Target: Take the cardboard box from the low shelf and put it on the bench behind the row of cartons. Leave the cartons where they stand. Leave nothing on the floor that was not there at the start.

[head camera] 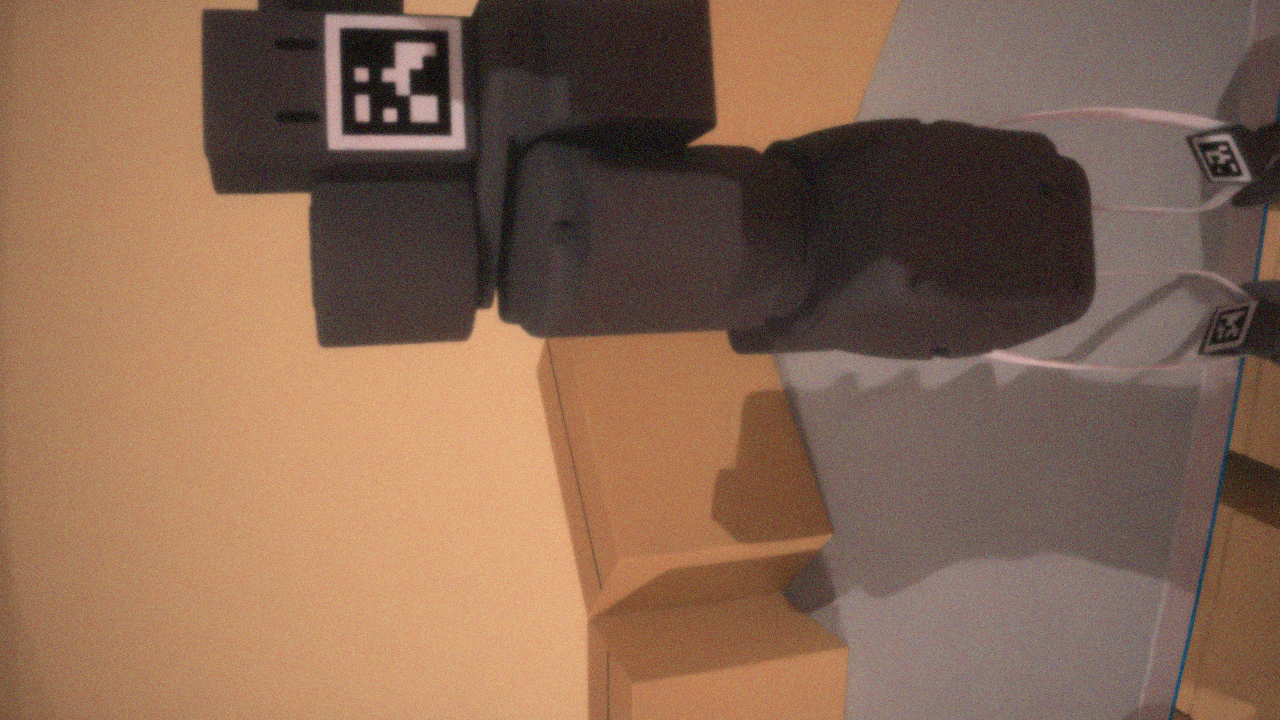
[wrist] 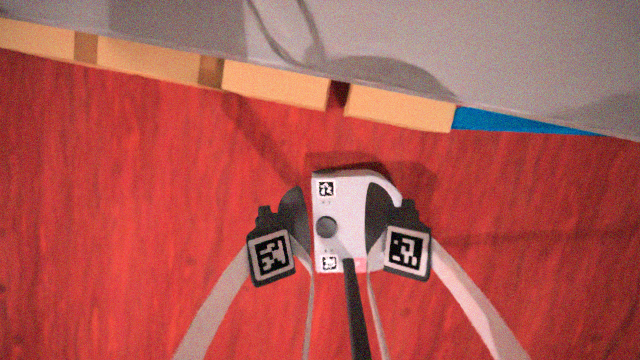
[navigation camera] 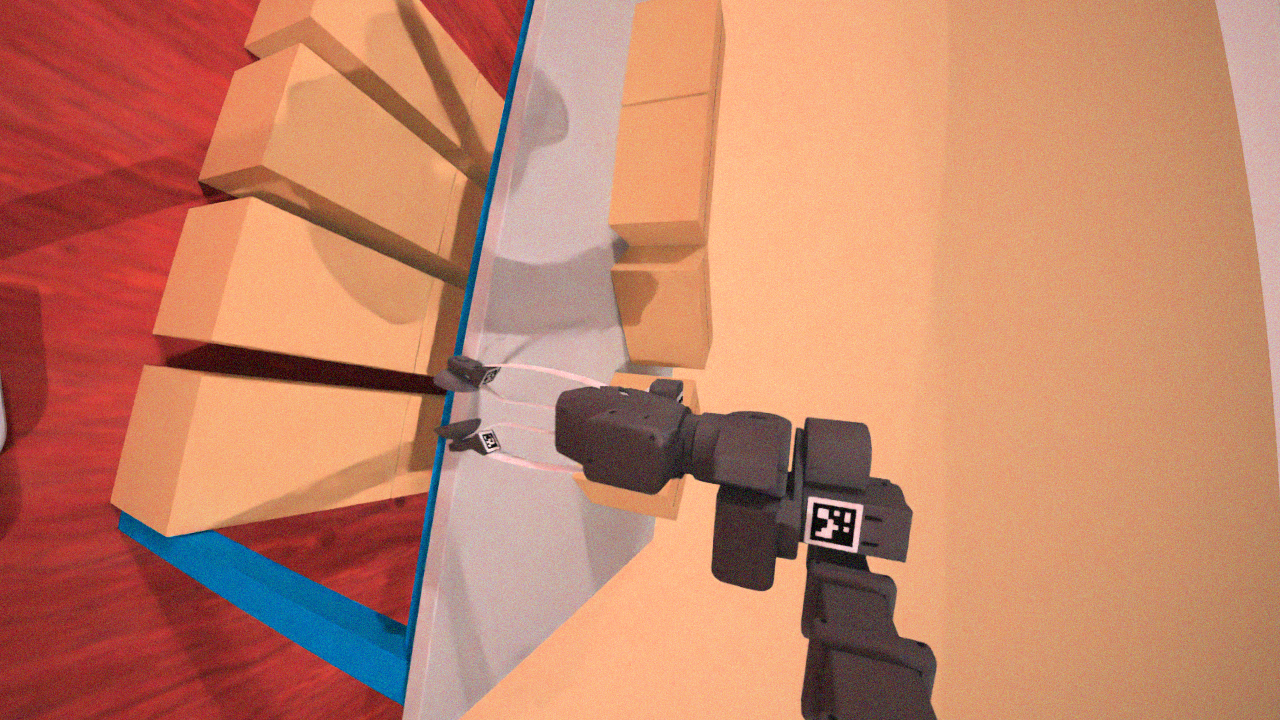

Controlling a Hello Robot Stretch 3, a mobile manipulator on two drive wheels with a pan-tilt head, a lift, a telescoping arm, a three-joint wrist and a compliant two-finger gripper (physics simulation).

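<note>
Bench and my gripper seen. Wrist view: gripper there too.
</note>
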